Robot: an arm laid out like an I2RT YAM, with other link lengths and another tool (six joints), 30 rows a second.
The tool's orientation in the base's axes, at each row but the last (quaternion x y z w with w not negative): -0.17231 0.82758 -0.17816 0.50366; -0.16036 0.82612 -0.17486 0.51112; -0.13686 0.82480 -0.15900 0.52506; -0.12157 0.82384 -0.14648 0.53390; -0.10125 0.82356 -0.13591 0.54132
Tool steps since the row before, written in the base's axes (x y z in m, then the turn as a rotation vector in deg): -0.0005 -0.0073 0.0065 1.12 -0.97 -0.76; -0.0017 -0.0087 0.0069 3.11 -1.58 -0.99; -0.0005 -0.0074 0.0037 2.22 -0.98 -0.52; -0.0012 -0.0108 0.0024 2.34 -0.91 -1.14; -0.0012 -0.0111 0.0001 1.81 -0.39 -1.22
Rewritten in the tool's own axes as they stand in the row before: -0.0014 -0.0094 -0.0024 0.55 -0.61 1.45; -0.0009 -0.0107 -0.0033 0.16 -1.22 3.41; 0.0001 -0.0082 -0.0011 -0.10 -0.81 2.34; 0.0023 -0.0109 -0.0008 0.35 -0.52 2.68; 0.0039 -0.0105 0.0001 0.46 0.00 2.17
